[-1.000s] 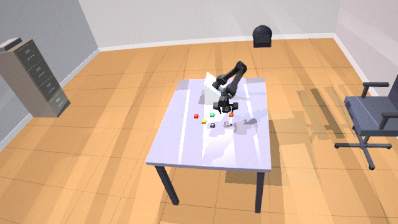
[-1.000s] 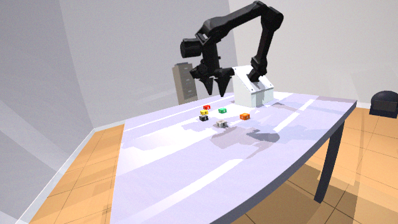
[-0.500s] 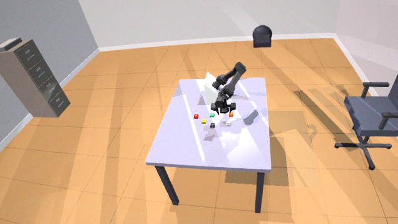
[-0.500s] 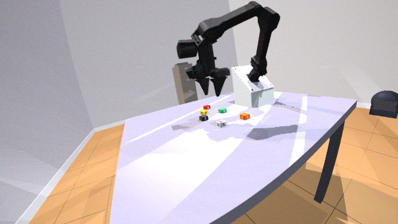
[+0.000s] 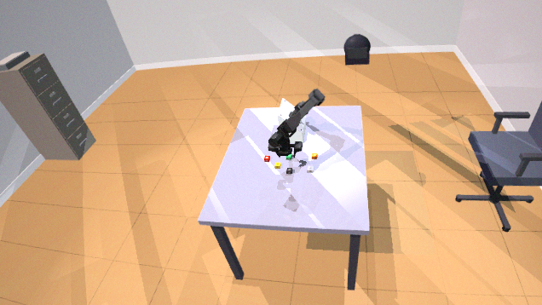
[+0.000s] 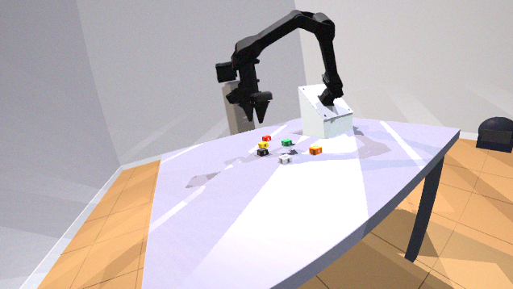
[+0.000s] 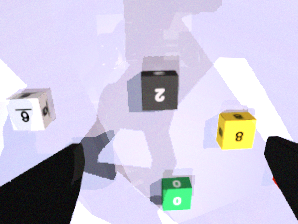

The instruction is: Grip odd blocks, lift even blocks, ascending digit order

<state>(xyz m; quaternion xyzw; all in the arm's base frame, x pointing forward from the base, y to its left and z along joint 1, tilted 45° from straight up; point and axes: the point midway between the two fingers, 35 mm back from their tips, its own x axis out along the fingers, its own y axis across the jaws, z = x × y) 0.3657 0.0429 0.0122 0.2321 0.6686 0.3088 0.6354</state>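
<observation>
The green block is 13 cm behind my gripper tip, 3 cm to the right of it and 11 cm below it. From my gripper tip the other things lie so: white block 4 cm behind, 12 cm to the left, 11 cm below; then black block 1 cm behind, 11 cm below; then yellow block 5 cm behind, 8 cm to the right, 11 cm below.
</observation>
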